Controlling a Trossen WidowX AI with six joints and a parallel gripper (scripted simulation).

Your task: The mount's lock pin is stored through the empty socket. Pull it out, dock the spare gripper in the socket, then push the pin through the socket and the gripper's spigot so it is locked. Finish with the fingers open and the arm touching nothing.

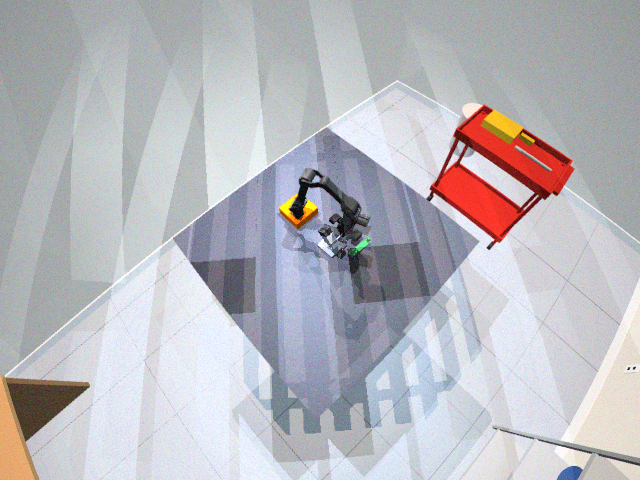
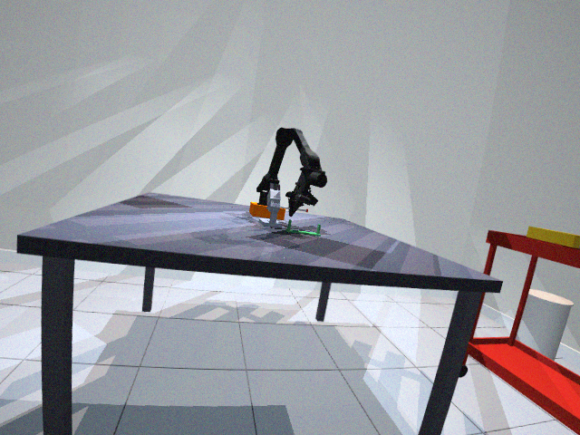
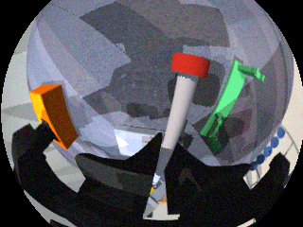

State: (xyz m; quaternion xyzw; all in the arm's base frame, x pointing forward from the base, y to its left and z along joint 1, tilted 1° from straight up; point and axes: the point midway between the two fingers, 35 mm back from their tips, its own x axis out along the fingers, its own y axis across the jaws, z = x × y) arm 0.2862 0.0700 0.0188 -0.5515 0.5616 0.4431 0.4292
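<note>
Now: gripper tip 1 cm past the mount and 8 cm to the left of it. The rest, counted from my gripper tip: spare gripper (3 cm behind, 8 cm to the right, 7 cm above); then green cradle (10 cm ahead, 4 cm to the left, 3 cm below).
</note>
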